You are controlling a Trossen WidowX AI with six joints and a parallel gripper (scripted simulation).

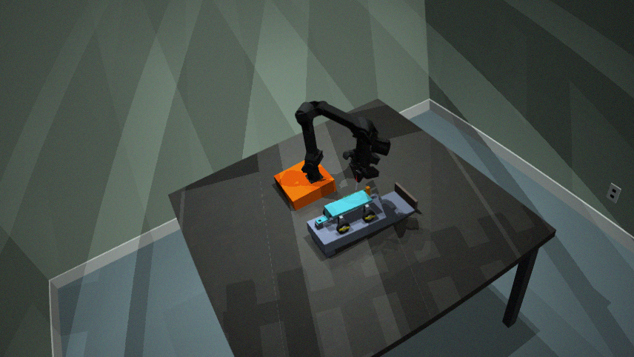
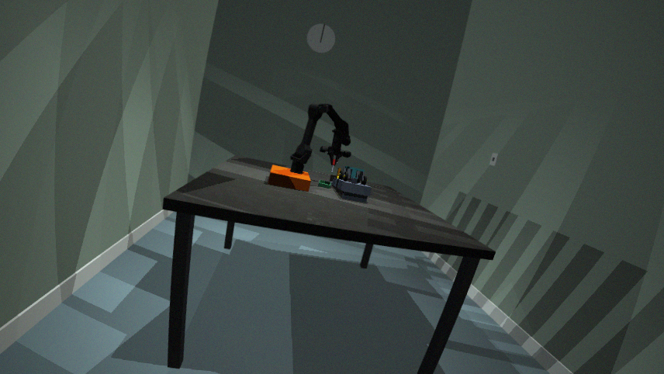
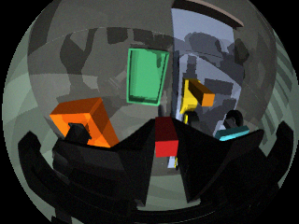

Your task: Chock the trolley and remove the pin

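Right now the red-headed stop pin is right at my gripper tip. The rest, counted from my gripper tip: teal-topped trolley 11 cm to the right, 11 cm ahead, 2 cm below; green tray 14 cm below, 2 cm behind; yellow chock 5 cm below, 5 cm ahead, 1 cm to the right.
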